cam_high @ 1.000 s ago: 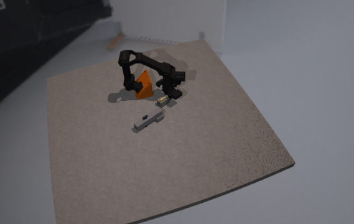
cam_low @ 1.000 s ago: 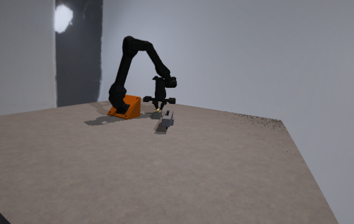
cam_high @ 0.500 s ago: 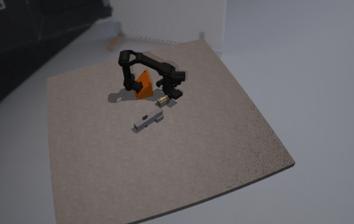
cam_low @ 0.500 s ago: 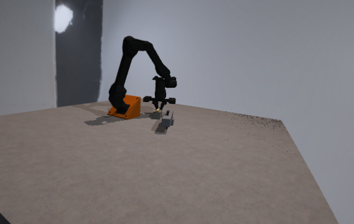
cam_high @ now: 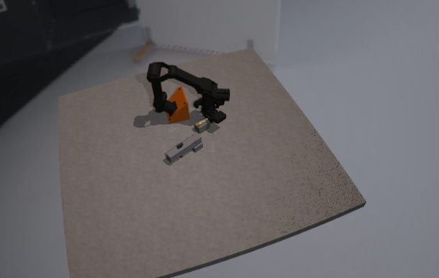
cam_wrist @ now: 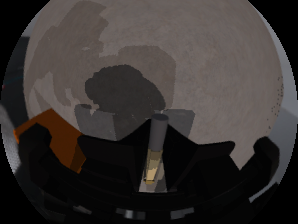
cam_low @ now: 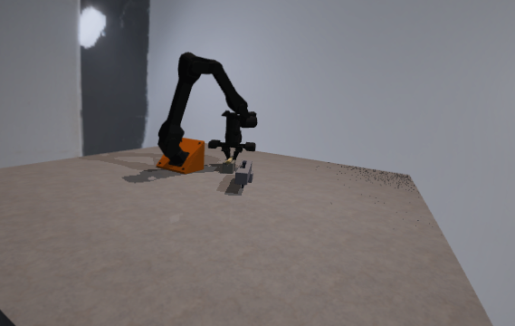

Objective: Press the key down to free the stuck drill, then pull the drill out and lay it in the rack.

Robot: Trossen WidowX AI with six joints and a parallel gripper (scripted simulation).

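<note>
My gripper tip is now 40 mm to the left of the drill, 30 mm below it and 10 mm short of it. Round my gripper tip: grey rack (50 mm to the right, 20 mm ahead, 10 mm above); dark upright piece (200 mm to the right, 160 mm ahead, 40 mm above); grey holder block (170 mm to the right, 150 mm ahead, 30 mm above).
</note>
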